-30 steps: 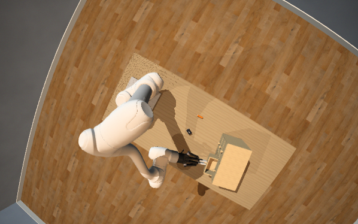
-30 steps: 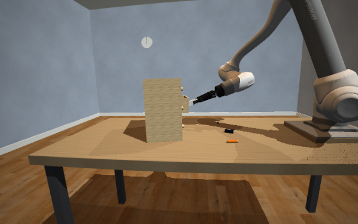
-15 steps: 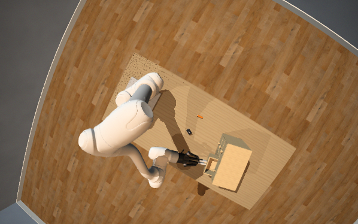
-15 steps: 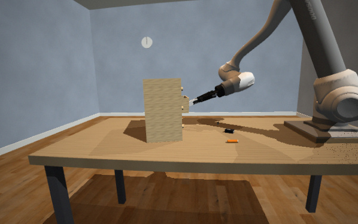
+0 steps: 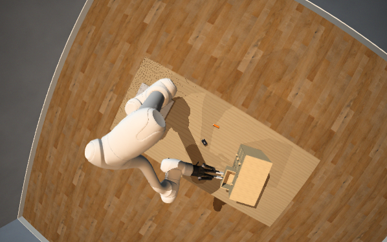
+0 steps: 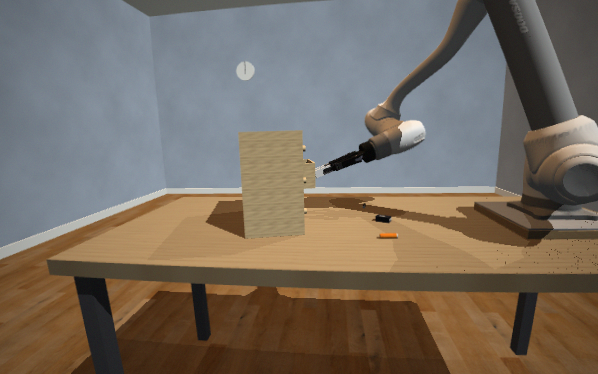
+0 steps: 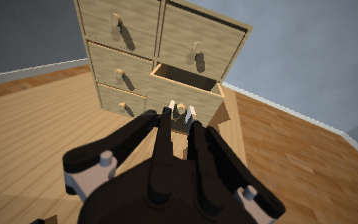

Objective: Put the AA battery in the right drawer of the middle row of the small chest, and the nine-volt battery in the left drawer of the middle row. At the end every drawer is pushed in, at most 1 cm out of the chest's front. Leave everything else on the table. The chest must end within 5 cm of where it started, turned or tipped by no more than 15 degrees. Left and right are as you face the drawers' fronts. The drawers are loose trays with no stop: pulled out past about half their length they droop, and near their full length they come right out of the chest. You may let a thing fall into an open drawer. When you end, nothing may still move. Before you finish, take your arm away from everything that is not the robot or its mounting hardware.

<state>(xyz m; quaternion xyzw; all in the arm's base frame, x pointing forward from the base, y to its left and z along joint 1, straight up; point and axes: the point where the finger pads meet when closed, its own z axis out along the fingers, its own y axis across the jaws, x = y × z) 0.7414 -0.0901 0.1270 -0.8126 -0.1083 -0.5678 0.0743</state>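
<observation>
The orange AA battery lies 27 cm to the left of my hand, 20 cm behind it and 15 cm below it. The rest, counted from my hand: black AA battery 16 cm behind, 15 cm below, 7 cm to the right; black nine-volt battery 22 cm behind, 15 cm below, 12 cm to the left.
</observation>
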